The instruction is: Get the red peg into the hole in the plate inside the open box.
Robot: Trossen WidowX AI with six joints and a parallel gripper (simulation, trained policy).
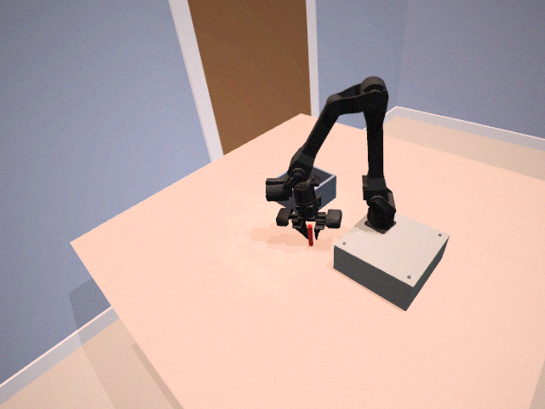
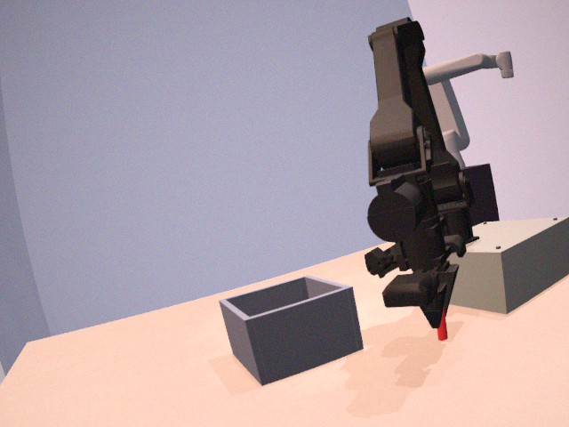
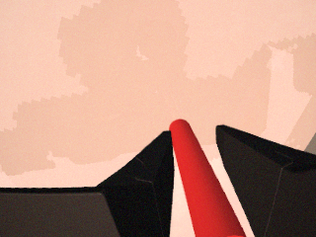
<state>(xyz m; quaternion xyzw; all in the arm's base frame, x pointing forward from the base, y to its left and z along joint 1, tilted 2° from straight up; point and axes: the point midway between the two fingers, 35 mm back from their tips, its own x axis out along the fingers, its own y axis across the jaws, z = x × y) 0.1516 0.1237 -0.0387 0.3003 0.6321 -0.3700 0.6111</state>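
Now: the red peg 10 mm to the left of my gripper tip and 20 mm above it. The rest, counted from my gripper tip: grey box: 180 mm ahead, 140 mm to the right.
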